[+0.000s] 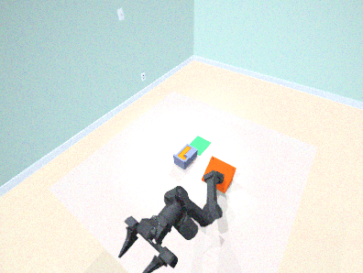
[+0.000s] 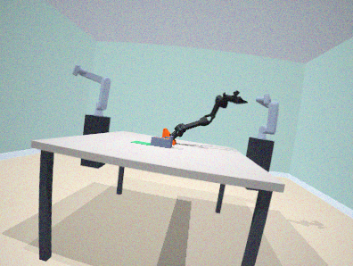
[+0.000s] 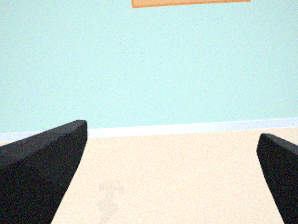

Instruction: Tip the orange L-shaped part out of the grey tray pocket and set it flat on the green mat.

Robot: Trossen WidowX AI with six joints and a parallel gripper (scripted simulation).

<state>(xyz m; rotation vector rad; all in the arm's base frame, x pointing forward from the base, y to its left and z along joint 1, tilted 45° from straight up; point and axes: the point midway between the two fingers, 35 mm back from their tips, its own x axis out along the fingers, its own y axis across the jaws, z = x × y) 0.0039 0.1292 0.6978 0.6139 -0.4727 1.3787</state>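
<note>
Now: the orange L-shaped part 670 mm to the right of my gripper tip, 410 mm below it and 220 mm ahead of it. Also, from my gripper tip: green mat: 830 mm to the right, 470 mm below, 190 mm ahead.
</note>
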